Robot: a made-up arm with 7 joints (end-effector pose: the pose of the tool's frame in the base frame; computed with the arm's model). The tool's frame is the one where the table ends.
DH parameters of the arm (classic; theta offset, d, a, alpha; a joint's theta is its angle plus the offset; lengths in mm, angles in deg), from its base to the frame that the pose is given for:
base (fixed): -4.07 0 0 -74.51
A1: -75.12 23.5 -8.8 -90
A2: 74 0.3 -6 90
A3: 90 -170.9 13.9 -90
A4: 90 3 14.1 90
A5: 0 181.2 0.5 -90
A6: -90 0 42.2 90
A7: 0 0.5 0 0
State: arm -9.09 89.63 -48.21 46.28 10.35 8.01 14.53
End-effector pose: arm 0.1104 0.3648 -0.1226 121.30 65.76 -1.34
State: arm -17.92 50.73 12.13 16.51 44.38 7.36 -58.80
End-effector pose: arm 0.2433 0.2365 -0.1062 71.20 59.94 -26.67
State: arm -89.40 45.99 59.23 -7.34 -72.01 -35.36 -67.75
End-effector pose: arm 0.0728 0.2481 0.1561 33.42 -157.38 -12.52
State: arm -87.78 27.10 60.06 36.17 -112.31 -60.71 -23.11
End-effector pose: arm 0.3022 0.2238 0.0290 -118.67 -112.81 52.54
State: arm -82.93 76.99 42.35 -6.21 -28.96 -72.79 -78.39
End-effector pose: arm -0.0007 0.1663 0.2031 141.01 -103.25 12.19
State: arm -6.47 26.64 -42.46 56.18 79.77 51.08 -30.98
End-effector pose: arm 0.0632 0.1406 -0.3517 125.67 100.15 -36.12
